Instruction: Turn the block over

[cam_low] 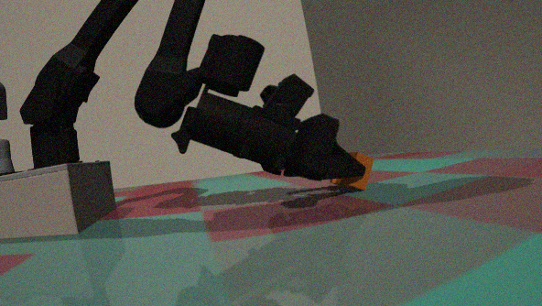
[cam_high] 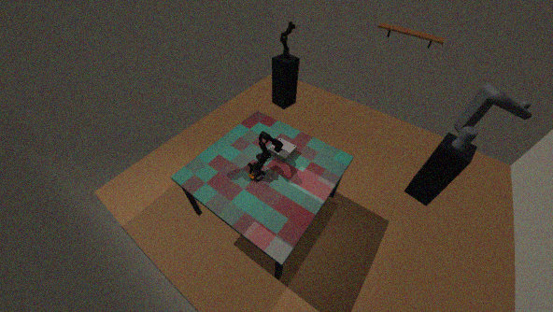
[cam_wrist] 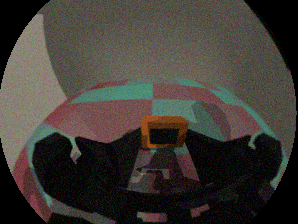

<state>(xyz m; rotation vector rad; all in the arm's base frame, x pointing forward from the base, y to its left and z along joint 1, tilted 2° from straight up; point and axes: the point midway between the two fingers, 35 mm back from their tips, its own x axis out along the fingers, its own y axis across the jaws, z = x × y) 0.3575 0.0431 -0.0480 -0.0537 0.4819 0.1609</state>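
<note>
My gripper tip is now 1 cm past the orange block.
</note>
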